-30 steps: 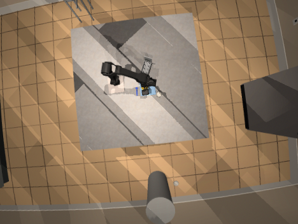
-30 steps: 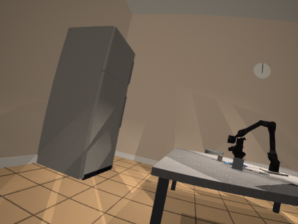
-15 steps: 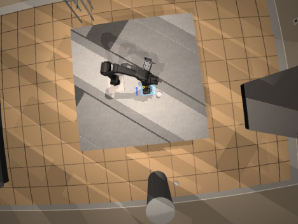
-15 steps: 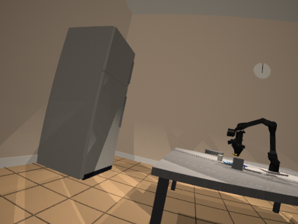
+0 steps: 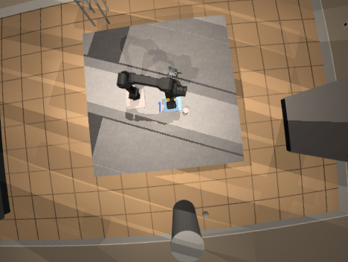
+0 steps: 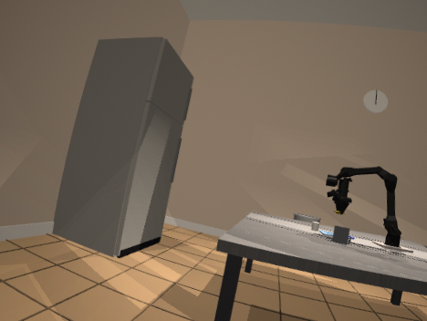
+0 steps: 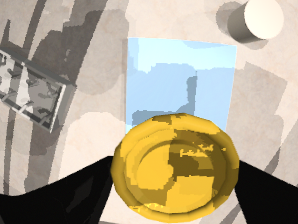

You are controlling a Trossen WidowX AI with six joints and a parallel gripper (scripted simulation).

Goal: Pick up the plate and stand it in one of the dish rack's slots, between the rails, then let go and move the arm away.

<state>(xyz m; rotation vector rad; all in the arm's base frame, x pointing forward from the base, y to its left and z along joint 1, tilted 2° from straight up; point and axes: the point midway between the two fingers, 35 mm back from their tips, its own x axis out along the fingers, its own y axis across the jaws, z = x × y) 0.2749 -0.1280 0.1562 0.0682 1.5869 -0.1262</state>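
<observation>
The dish rack is 200 mm to the left of my gripper tip, 110 mm below it and 50 mm ahead of it. From my gripper tip the other things lie so: white cup (110 mm below, 100 mm to the right, 100 mm ahead); then yellow plate (10 mm above); then light blue mat (130 mm below, 10 mm to the right, 10 mm ahead).
</observation>
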